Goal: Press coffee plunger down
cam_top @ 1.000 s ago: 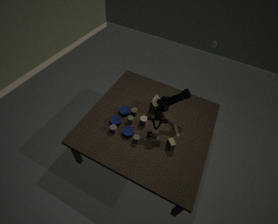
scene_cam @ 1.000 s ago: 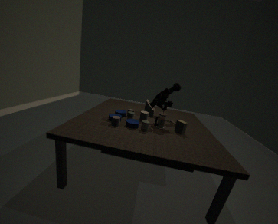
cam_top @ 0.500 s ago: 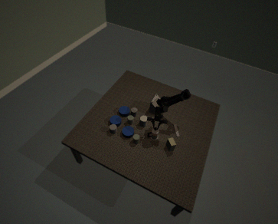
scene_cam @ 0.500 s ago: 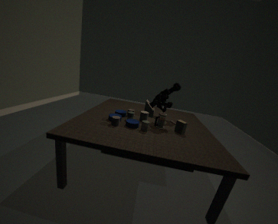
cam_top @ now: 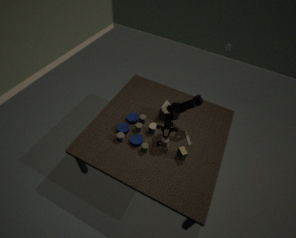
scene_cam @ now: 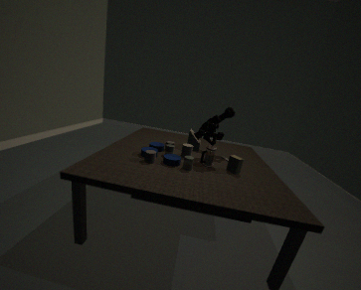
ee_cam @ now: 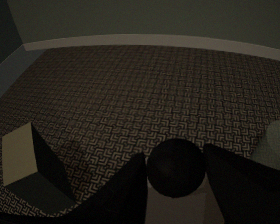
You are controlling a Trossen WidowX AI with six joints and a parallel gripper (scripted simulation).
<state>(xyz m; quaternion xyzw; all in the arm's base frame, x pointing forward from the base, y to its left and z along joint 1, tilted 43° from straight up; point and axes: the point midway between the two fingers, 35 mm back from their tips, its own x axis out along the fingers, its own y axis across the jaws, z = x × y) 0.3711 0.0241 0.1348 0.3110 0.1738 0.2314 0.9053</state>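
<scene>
The coffee press is 90 mm below my gripper tip, 10 mm to the right of it and 10 mm behind it. Also, from my gripper tip: tan block: 180 mm to the left, 120 mm below; then pale strip: 220 mm behind, 170 mm to the left, 170 mm below.
</scene>
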